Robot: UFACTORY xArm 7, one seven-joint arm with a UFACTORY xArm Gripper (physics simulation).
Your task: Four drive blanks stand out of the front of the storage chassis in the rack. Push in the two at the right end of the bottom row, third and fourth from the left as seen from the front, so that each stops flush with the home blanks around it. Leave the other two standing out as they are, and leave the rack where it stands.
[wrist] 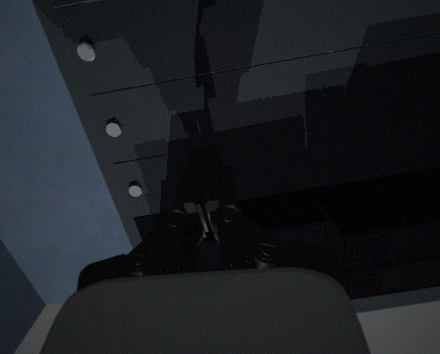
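The front of the storage chassis fills the upper right of the wrist view, very dark and crossed by thin seams and blocky shadows. At the lower right, faint rectangular outlines show on the faces of an upper drive blank and a lower drive blank. Too little shows to tell which blanks stand out or which columns they belong to. My gripper is shut and empty, its dark fingers together in front of the chassis. The fingers and the gripper body hide part of the lower rows. Whether the fingertips touch a blank is too dark to tell.
Several round pale bolt heads, one at mid-height, run down the left edge of the dark front. A blue-grey surface lies beyond that edge. A pale surface shows at the lower right.
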